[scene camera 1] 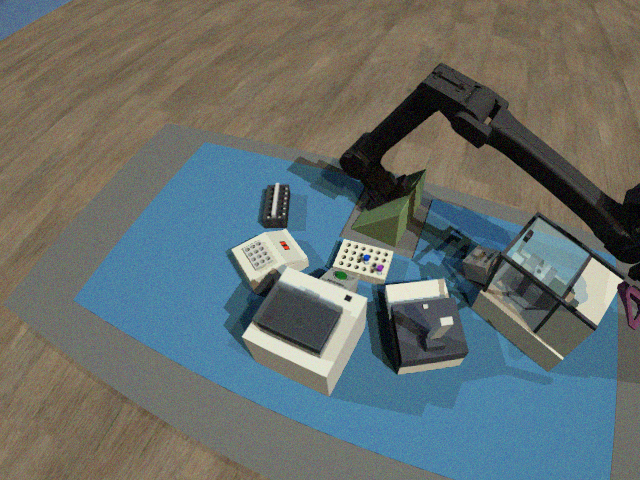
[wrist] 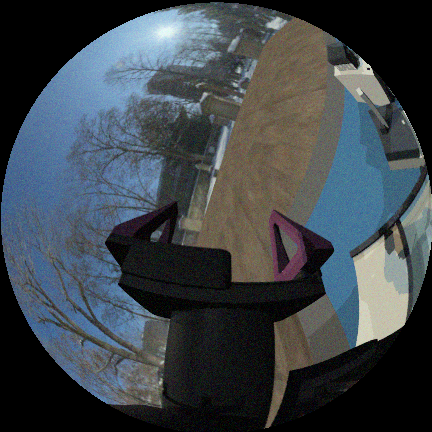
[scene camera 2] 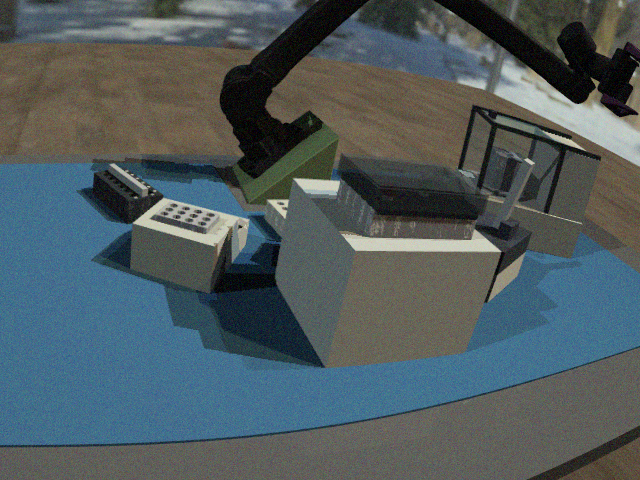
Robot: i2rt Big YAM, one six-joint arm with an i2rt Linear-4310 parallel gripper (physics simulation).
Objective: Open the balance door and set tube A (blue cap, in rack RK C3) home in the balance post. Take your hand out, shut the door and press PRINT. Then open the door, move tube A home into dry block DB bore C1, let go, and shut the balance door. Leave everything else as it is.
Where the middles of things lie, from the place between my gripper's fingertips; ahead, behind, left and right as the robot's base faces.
Labels:
I see the glass-walled balance [scene camera 1: 547,292] 190 mm behind my hand, 90 mm to the right of it and 260 mm below it. The rest, counted from my hand: cream box with dark lid [scene camera 2: 385,265] (60 mm ahead, 550 mm to the right, 270 mm below).

